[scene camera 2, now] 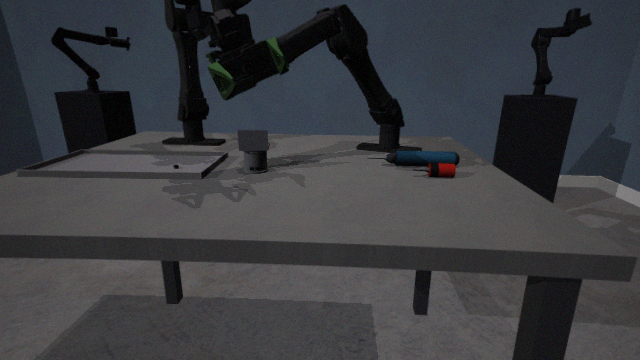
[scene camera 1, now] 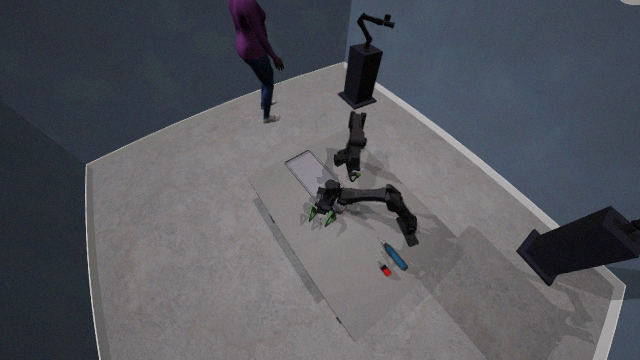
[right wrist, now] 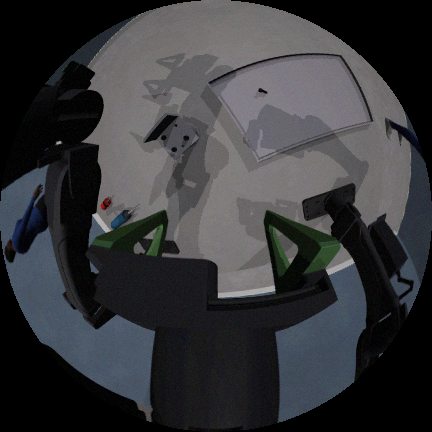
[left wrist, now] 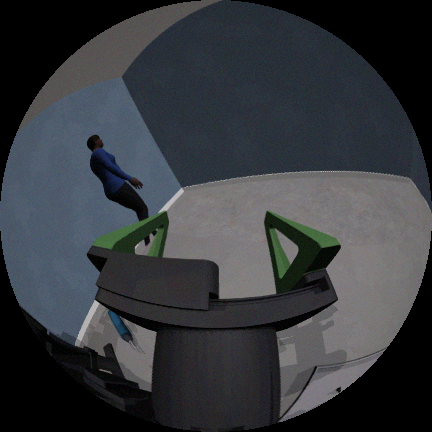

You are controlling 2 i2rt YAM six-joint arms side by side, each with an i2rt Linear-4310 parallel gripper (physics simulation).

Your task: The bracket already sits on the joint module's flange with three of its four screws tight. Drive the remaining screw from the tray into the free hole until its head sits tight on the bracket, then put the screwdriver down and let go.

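The grey bracket [scene camera 2: 253, 140] [right wrist: 181, 144] sits on the round joint module [scene camera 2: 256, 162]. In the right wrist view its flat part shows three larger dark screw heads and a smaller dark spot near the upright plate. One dark screw [scene camera 2: 176, 166] [right wrist: 262, 90] [left wrist: 339, 390] lies in the tray [scene camera 1: 306, 167] [scene camera 2: 110, 174] [right wrist: 310, 75]. A blue screwdriver [scene camera 1: 395, 256] [scene camera 2: 425, 158] [left wrist: 119, 325] [right wrist: 121, 219] lies on the table. My left gripper [scene camera 1: 321, 216] [scene camera 2: 250, 69] [left wrist: 216, 215] is open and empty above the module. My right gripper [scene camera 1: 354, 176] [right wrist: 215, 215] is open and empty, high near the tray's side.
A short red tool [scene camera 1: 385, 270] [scene camera 2: 442, 170] [right wrist: 106, 203] with a thin shaft lies beside the blue screwdriver. My left arm [scene camera 1: 367, 195] reaches across the table [scene camera 2: 320, 215], close to my right gripper. People and other arms on dark pedestals [scene camera 1: 361, 75] stand away from the table.
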